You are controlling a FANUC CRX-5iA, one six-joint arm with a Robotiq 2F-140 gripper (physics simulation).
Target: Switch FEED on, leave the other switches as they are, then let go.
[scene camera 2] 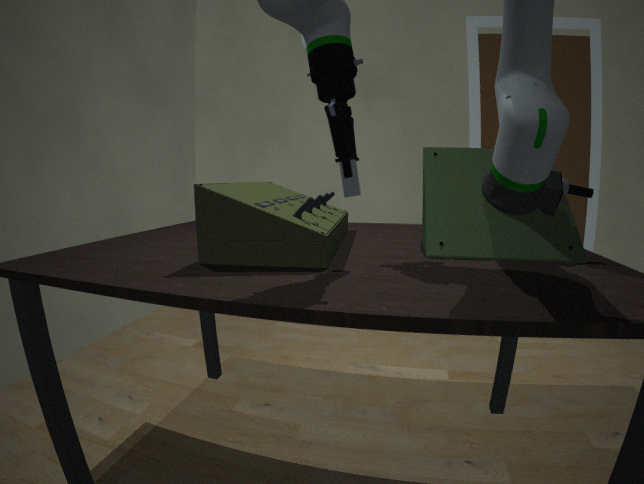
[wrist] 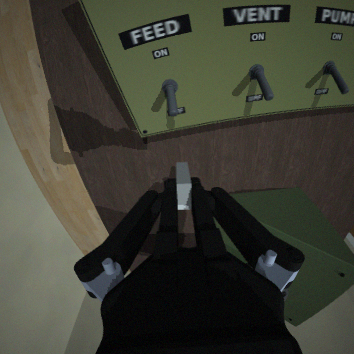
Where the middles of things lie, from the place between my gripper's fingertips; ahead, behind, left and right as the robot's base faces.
The olive switch box (scene camera 2: pixel 247 223) lies 220 mm ahead of my hand, 140 mm to the right of it and 50 mm below it.
